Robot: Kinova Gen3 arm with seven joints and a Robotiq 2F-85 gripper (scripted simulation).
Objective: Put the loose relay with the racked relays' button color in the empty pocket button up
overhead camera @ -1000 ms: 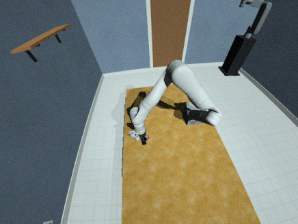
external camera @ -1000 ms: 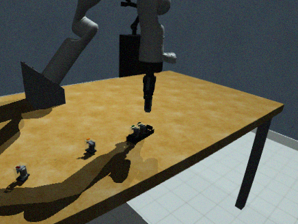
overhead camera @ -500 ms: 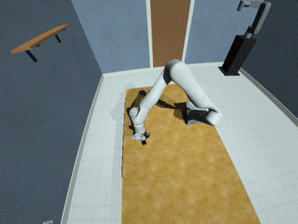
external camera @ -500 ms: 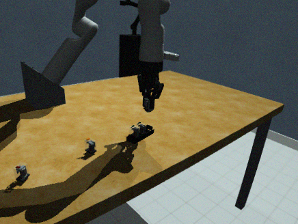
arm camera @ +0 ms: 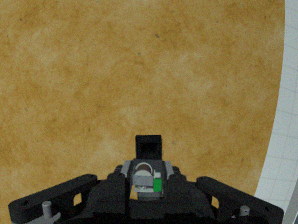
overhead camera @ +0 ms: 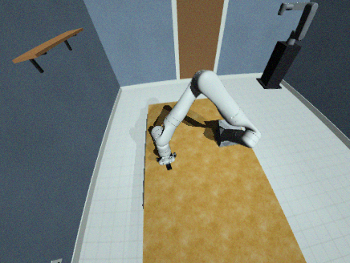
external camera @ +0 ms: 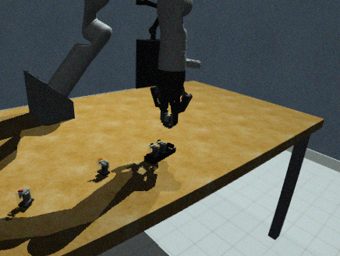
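The black rack lies 1 cm ahead of my hand, 3 cm to the right of it and 10 cm below it.
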